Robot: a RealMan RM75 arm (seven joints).
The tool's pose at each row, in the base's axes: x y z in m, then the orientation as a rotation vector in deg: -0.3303 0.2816 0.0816 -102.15 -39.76 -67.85; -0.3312 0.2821 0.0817 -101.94 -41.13 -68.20; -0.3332 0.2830 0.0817 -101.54 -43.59 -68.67; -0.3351 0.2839 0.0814 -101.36 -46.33 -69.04; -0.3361 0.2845 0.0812 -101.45 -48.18 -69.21; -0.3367 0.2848 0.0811 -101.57 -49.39 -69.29; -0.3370 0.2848 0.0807 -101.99 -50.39 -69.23
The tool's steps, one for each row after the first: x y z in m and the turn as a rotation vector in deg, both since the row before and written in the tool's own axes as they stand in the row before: -0.0003 -0.0010 0.0000 0.28 -0.28 -1.11; -0.0008 -0.0021 -0.0001 0.58 -0.57 -1.91; -0.0009 -0.0019 0.0001 0.50 -0.87 -2.06; -0.0005 -0.0011 0.0002 0.20 -0.74 -1.36; -0.0003 -0.0006 0.0000 0.10 -0.53 -0.87; -0.0005 -0.0002 0.0000 -0.09 -0.68 -0.66
